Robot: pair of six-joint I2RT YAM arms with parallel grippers.
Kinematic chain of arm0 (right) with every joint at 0, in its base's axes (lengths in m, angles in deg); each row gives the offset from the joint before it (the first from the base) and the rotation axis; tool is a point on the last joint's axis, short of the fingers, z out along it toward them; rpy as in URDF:
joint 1: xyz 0 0 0.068 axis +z
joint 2: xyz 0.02 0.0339 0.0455 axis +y
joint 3: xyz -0.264 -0.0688 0 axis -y
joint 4: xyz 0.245 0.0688 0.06 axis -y
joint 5: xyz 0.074 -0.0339 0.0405 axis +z
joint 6: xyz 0.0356 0 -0.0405 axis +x
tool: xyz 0 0 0 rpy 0 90 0
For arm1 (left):
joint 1: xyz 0 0 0.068 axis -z
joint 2: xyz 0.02 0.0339 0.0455 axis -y
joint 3: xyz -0.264 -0.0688 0 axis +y
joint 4: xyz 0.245 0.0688 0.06 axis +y
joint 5: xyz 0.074 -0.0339 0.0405 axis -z
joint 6: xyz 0.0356 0 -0.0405 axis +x
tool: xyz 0 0 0 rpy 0 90 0
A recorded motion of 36 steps. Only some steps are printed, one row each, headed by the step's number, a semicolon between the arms.
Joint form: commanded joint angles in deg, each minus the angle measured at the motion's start. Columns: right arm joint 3, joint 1, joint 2, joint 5, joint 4, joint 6; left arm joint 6, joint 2, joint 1, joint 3, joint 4, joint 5.
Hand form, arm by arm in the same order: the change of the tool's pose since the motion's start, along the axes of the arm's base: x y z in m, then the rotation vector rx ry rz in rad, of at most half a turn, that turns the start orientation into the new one. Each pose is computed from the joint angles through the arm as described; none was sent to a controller.
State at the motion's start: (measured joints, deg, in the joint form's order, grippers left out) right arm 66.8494 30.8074 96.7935 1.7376 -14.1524 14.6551; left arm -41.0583 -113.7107 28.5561 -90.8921 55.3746 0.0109
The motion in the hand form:
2: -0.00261 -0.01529 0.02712 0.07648 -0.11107 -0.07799; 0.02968 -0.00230 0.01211 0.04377 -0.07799 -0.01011
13: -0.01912 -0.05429 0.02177 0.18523 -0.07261 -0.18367; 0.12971 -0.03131 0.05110 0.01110 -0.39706 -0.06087
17: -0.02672 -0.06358 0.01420 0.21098 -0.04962 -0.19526; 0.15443 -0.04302 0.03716 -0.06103 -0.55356 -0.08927
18: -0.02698 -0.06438 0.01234 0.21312 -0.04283 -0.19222; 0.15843 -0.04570 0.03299 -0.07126 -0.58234 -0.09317
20: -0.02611 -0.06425 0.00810 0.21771 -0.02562 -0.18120; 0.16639 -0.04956 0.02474 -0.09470 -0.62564 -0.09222
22: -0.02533 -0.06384 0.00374 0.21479 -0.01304 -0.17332; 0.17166 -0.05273 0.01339 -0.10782 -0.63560 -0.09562
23: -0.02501 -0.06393 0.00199 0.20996 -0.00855 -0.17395; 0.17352 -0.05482 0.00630 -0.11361 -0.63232 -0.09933
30: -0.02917 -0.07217 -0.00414 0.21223 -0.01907 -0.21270; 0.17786 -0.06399 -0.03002 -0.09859 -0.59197 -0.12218
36: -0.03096 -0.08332 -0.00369 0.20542 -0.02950 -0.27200; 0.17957 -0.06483 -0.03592 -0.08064 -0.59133 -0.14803
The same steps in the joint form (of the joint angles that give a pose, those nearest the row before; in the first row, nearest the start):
2: -1.72 -1.70 -5.04 -1.72 4.43 2.26; 2.84 -4.74 -1.33 -9.40 1.79 -3.76
13: -10.19 -6.60 -12.03 1.73 7.14 8.28; 10.26 -28.36 -3.24 -54.86 5.75 -7.53
17: -13.51 -7.74 -13.91 3.40 8.19 9.51; 12.43 -31.38 -3.33 -54.53 -7.55 -6.13
18: -13.82 -7.91 -13.87 3.88 8.28 9.52; 12.75 -31.82 -3.26 -53.86 -10.42 -6.08
20: -14.07 -8.07 -13.27 4.99 8.44 9.51; 12.77 -33.26 -3.27 -53.78 -14.73 -5.71
22: -14.31 -8.12 -12.65 5.54 8.61 9.30; 12.74 -34.84 -3.24 -53.91 -16.97 -5.19
23: -14.38 -8.15 -12.41 5.48 8.55 9.18; 12.67 -35.71 -3.16 -53.95 -17.72 -4.84
30: -17.07 -9.13 -13.62 4.43 10.51 9.93; 13.17 -39.83 -2.54 -54.38 -18.91 -4.69
36: -18.18 -10.74 -15.01 2.71 10.33 10.69; 14.86 -41.01 -2.53 -55.43 -18.65 -4.84

